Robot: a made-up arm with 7 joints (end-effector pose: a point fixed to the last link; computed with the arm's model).
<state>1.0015 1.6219 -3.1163 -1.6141 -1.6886 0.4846 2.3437</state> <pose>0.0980 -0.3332 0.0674 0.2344 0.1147 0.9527 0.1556</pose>
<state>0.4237 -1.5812 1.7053 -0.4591 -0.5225 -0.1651 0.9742</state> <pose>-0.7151 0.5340 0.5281 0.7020 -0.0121 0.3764 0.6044</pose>
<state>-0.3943 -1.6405 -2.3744 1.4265 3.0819 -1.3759 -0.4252</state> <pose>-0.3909 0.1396 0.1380 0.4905 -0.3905 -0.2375 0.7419</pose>
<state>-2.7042 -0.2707 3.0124 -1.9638 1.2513 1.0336 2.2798</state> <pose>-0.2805 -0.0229 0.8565 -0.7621 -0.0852 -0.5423 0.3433</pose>
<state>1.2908 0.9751 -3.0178 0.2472 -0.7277 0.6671 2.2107</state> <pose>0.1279 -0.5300 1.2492 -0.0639 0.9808 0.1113 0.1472</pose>
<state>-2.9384 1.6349 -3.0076 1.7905 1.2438 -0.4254 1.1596</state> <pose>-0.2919 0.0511 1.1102 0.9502 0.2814 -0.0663 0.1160</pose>
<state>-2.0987 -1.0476 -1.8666 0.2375 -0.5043 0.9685 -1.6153</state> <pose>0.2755 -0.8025 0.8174 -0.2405 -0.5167 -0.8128 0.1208</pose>
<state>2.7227 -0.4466 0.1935 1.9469 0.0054 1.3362 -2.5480</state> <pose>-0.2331 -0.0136 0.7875 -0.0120 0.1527 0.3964 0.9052</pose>
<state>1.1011 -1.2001 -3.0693 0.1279 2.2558 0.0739 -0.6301</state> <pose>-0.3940 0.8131 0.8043 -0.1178 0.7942 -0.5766 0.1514</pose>
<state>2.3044 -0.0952 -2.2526 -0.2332 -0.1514 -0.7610 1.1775</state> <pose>-0.0713 0.0945 1.4139 0.4400 0.7793 0.2291 0.3828</pose>
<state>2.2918 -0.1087 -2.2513 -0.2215 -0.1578 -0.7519 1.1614</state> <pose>-0.0580 0.1020 1.4171 0.4287 0.7932 0.2179 0.3735</pose>
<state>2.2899 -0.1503 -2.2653 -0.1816 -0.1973 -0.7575 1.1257</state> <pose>-0.0132 0.1241 1.4223 0.3943 0.8267 0.1938 0.3515</pose>
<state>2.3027 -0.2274 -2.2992 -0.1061 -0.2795 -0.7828 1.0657</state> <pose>0.0739 0.1644 1.4220 0.3306 0.8785 0.1573 0.3070</pose>
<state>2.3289 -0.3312 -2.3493 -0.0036 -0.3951 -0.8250 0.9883</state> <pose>0.1959 0.2155 1.4019 0.2474 0.9321 0.1214 0.2349</pose>
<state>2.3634 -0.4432 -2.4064 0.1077 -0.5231 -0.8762 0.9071</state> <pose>0.3300 0.2622 1.3539 0.1658 0.9704 0.1010 0.1433</pose>
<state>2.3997 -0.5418 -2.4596 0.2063 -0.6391 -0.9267 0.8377</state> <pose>0.4463 0.2916 1.2886 0.1056 0.9877 0.1014 0.0546</pose>
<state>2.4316 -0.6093 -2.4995 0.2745 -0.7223 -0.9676 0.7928</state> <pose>0.5240 0.3014 1.2314 -0.0743 -0.9907 -0.1141 0.0082</pose>
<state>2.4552 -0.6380 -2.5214 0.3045 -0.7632 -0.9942 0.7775</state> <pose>0.5585 0.2975 1.2033 -0.0672 -0.9890 -0.1275 0.0343</pose>
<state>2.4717 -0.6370 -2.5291 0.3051 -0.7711 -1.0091 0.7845</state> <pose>0.5624 0.2872 1.2027 -0.0745 -0.9873 -0.1368 0.0317</pose>
